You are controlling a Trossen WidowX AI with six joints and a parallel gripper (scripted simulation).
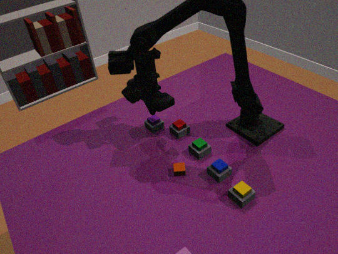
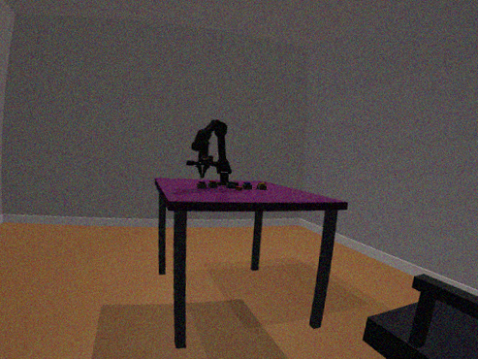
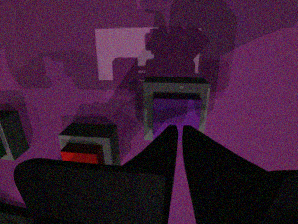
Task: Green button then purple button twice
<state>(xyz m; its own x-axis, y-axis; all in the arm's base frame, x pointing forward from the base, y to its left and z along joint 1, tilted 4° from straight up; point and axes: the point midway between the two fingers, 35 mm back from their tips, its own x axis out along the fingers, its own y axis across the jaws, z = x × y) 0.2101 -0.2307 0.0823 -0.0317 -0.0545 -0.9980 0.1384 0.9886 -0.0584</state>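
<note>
The purple button lies 2 cm below my gripper tip. The rest, counted from my gripper tip: orange block (8 cm ahead, 20 cm to the left, 5 cm below); then green button (1 cm behind, 19 cm to the left, 2 cm below); then red button (4 cm behind, 8 cm to the left, 2 cm below).
</note>
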